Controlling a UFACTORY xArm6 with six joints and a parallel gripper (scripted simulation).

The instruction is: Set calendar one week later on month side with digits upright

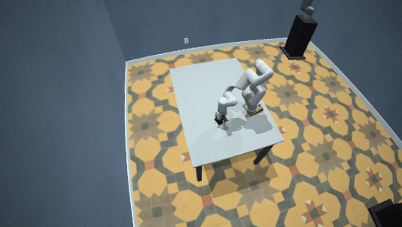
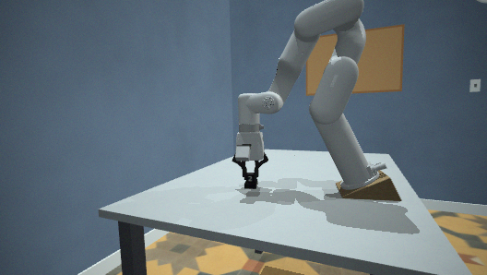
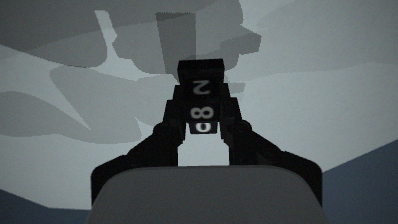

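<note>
My gripper is now 40 mm above the black calendar tray, 20 mm to the left of it and 10 mm short of it.
</note>
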